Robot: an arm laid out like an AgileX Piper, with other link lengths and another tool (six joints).
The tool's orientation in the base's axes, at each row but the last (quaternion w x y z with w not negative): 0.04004 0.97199 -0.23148 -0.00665; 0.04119 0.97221 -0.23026 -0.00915; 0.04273 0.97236 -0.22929 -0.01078; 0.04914 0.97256 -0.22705 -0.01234; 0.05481 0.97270 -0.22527 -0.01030; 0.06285 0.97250 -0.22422 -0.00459; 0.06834 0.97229 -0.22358 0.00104; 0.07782 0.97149 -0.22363 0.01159
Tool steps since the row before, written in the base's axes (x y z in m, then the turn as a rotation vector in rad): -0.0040 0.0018 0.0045 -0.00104 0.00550 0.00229; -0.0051 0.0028 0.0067 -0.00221 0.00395 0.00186; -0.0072 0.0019 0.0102 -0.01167 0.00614 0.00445; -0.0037 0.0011 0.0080 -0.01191 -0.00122 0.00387; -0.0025 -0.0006 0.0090 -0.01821 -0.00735 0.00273; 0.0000 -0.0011 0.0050 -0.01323 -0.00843 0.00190; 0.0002 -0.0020 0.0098 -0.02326 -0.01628 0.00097; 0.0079 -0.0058 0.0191 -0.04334 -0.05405 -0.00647
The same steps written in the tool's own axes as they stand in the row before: -0.0044 0.0006 -0.0045 -0.00339 -0.00424 -0.00266; -0.0058 0.0004 -0.0067 -0.00374 -0.00237 -0.00207; -0.0073 0.0024 -0.0100 -0.01319 0.00011 -0.00444; -0.0038 0.0015 -0.0079 -0.01014 0.00673 -0.00319; -0.0019 0.0026 -0.0088 -0.01312 0.01482 -0.00115; 0.0006 0.0016 -0.0048 -0.00818 0.01351 -0.00038; 0.0014 0.0030 -0.0094 -0.01383 0.02474 0.00187; 0.0107 0.0045 -0.0181 -0.01598 0.06595 0.01538
